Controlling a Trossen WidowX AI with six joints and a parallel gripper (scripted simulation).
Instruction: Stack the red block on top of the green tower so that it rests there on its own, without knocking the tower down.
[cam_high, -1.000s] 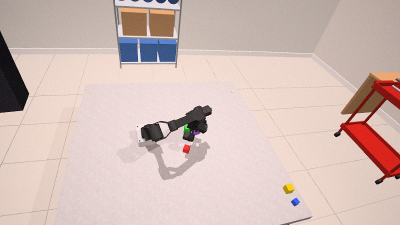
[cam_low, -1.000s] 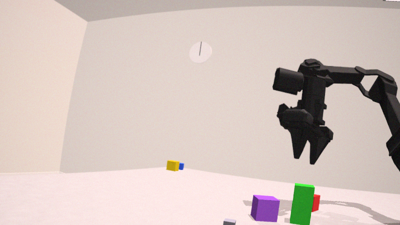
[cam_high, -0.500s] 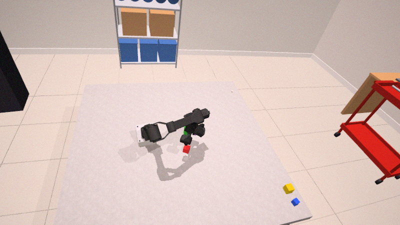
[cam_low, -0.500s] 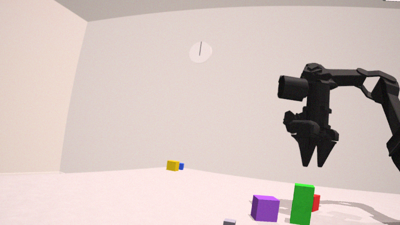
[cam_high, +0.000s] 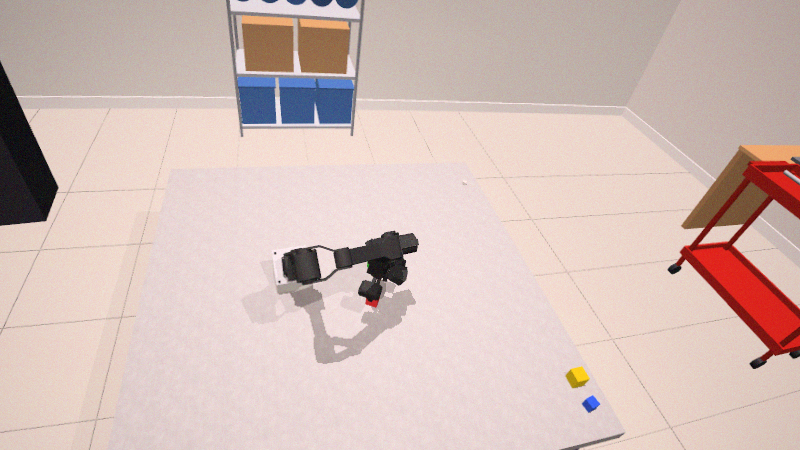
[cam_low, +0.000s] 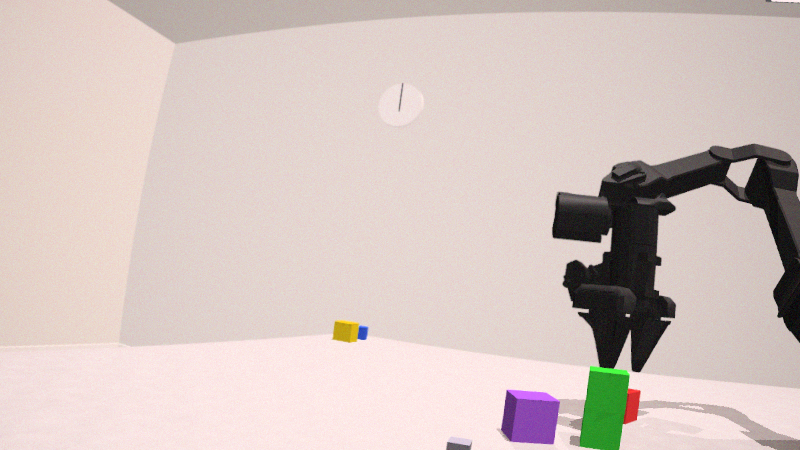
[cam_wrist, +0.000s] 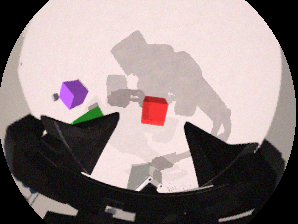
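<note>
Right now the red block is 40 mm below my gripper tip. From my gripper tip the other things lie so: purple cube: 140 mm to the left, 110 mm ahead, 40 mm below; then green block: 130 mm to the left, 40 mm ahead; then small grey block: 250 mm to the left, 160 mm ahead, 50 mm below.
</note>
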